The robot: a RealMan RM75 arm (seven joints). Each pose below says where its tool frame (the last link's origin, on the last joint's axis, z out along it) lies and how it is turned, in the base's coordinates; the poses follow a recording.
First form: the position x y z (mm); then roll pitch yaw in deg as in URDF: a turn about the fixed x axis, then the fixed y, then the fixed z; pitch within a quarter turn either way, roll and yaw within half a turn.
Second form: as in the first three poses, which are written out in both.
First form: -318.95, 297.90, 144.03, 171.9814, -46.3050, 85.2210
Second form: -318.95, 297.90, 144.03, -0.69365, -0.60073, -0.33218, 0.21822
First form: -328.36, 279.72, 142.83, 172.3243, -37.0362, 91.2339
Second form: -328.36, 279.72, 142.83, -0.67694, -0.66129, -0.26701, 0.18208
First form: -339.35, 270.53, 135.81, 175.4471, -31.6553, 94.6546
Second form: -339.35, 270.53, 135.81, -0.65956, -0.69946, -0.21282, 0.17447
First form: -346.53, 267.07, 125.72, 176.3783, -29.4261, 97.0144
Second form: -346.53, 267.07, 125.72, -0.64649, -0.71880, -0.19108, 0.16990
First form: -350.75, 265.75, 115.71, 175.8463, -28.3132, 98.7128
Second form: -350.75, 265.75, 115.71, -0.63788, -0.72948, -0.18586, 0.16257
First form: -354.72, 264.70, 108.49, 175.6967, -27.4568, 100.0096
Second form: -354.72, 264.70, 108.49, -0.63075, -0.73796, -0.18036, 0.15824
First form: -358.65, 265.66, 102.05, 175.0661, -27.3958, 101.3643
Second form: -358.65, 265.66, 102.05, -0.62292, -0.74448, -0.18226, 0.15653
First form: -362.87, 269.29, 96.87, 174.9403, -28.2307, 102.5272
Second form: -362.87, 269.29, 96.87, -0.61465, -0.74901, -0.18584, 0.16326
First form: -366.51, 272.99, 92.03, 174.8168, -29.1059, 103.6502
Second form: -366.51, 272.99, 92.03, -0.60655, -0.75310, -0.18955, 0.17028
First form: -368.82, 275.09, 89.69, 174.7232, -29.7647, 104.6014
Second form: -368.82, 275.09, 89.69, -0.59973, -0.75665, -0.19209, 0.17580
